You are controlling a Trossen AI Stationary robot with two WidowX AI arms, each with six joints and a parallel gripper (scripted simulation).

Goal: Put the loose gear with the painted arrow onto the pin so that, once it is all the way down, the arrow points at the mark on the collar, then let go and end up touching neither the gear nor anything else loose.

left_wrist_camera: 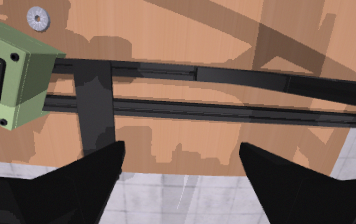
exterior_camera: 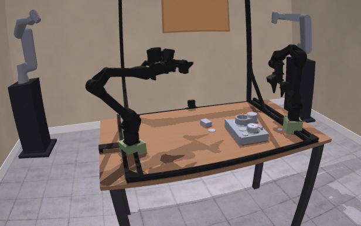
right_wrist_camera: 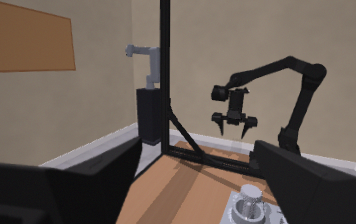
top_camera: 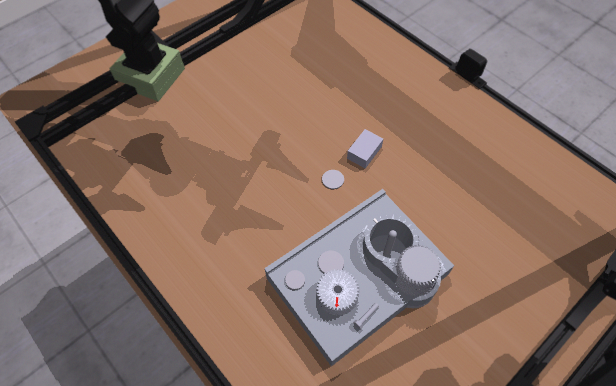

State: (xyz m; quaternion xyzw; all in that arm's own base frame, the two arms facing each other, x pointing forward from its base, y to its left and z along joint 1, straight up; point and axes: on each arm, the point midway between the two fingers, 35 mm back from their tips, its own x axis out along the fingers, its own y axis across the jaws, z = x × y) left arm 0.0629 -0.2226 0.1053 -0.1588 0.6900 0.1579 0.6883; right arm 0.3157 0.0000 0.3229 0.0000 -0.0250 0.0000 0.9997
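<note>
Now: left hand 12 cm short of the collar, 30 cm to the left of it and 12 cm above it. From my left hand the other things lie so: pin 12 cm ahead, 30 cm to the right, 13 cm below; lavender block 1 cm ahead, 48 cm to the right, 16 cm below.
</note>
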